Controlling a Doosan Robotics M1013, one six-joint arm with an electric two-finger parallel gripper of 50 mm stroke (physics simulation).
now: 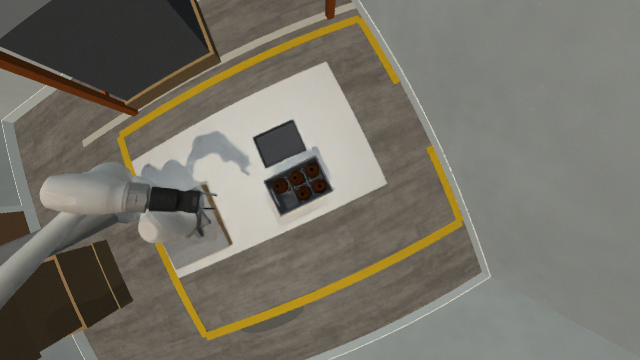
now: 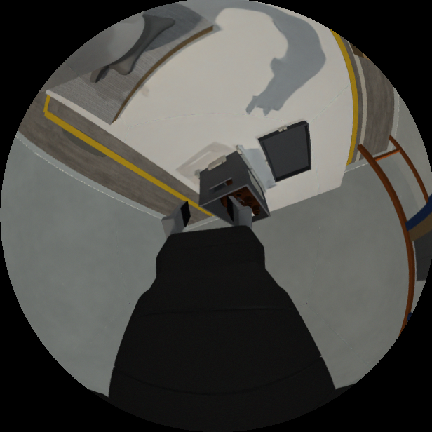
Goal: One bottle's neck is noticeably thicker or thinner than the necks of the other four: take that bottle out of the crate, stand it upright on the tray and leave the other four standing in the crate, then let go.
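Frame: origin at the arm's base, x up, y left, z back, level; metres.
Seen in the pictures: gripper, fingertip midpoint: [image 1: 215, 202]; arm's base, origin of the base link: [image 1: 191, 217].
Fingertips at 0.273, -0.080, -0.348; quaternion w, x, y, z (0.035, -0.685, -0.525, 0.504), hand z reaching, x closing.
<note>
Offsets run from my fingertips to a thing's top centre, as dx, dy, dz. "spot": to the spot under its first point. Level surfaces: height alone.
A dark crate {spot: -0.164, -0.146, -0.156} [image 1: 278, 206] [image 2: 220, 172] stands on the white table. Five brown bottles stand in it; three are the bottles {-0.161, -0.064, -0.205} [image 1: 280, 186] {-0.161, -0.076, -0.297} [image 1: 297, 177] {-0.161, -0.087, -0.383} [image 1: 312, 170] in the row nearer the tray, and two are the bottles {-0.161, -0.160, -0.283} [image 1: 303, 193] {-0.161, -0.174, -0.371} [image 1: 319, 186] in the other row. The compartment at that row's robot-side end is empty. Neck thickness is too small to compare. The flat dark tray {spot: -0.320, +0.154, -0.313} [image 1: 279, 143] [image 2: 287, 150] lies beside the crate, with no bottle on it. My gripper [image 1: 215, 201] [image 2: 207, 206] is open and empty, raised on the robot side of the crate, apart from it.
The white table {dx -0.325} [image 1: 320, 100] [image 2: 200, 80] carries the crate and tray. A grey plate [image 1: 192, 250] [image 2: 95, 90] with a brown edge strip lies by the robot's base. Yellow floor lines [image 1: 330, 286] surround the table. A large dark-topped box [image 1: 115, 45] stands beyond at upper left.
</note>
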